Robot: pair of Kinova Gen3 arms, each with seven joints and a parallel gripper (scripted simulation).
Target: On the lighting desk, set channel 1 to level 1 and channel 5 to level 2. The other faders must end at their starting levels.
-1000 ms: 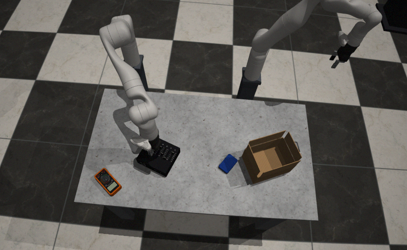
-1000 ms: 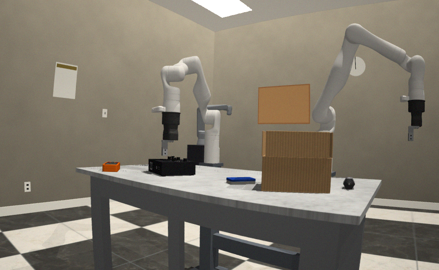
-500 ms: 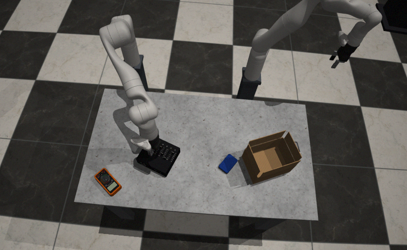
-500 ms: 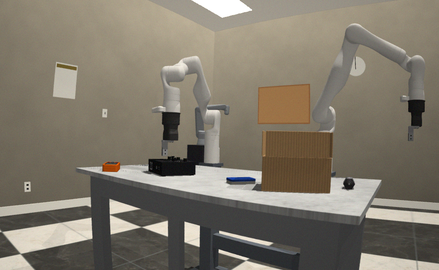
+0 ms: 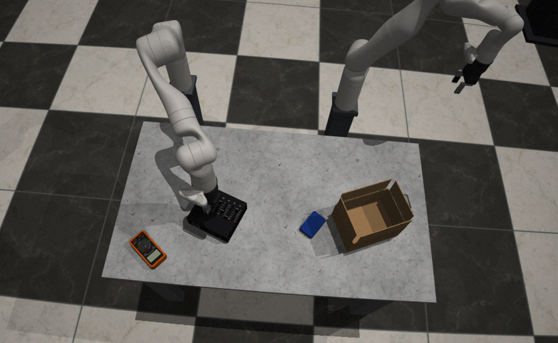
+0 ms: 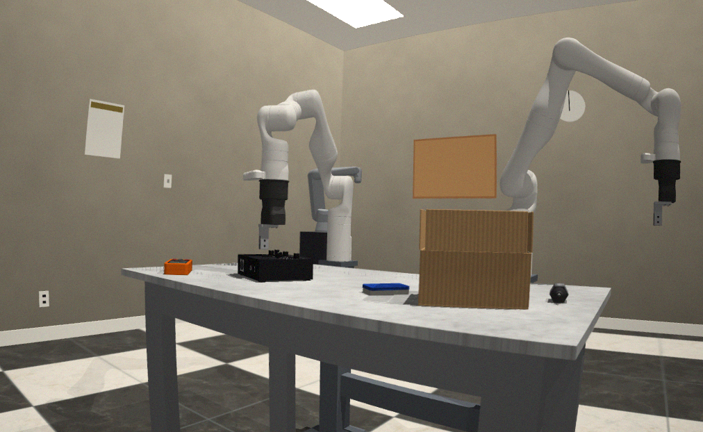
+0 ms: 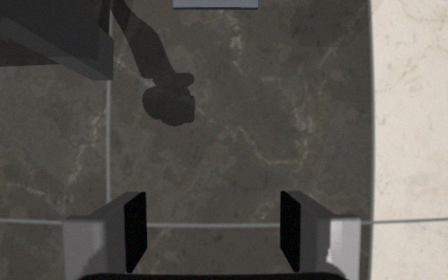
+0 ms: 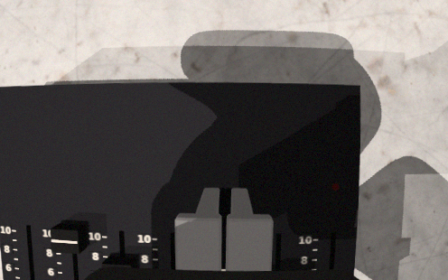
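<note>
Right now my right hand is 20 mm past the channel 5 fader, 10 mm to the right of it and 20 mm above it. Also, from my right hand: channel 3 fader 10 mm behind, 50 mm to the left, 20 mm below; then channel 6 fader 40 mm behind, 10 mm to the right, 20 mm below; then channel 4 fader 40 mm behind, 40 mm to the left, 20 mm below.
</note>
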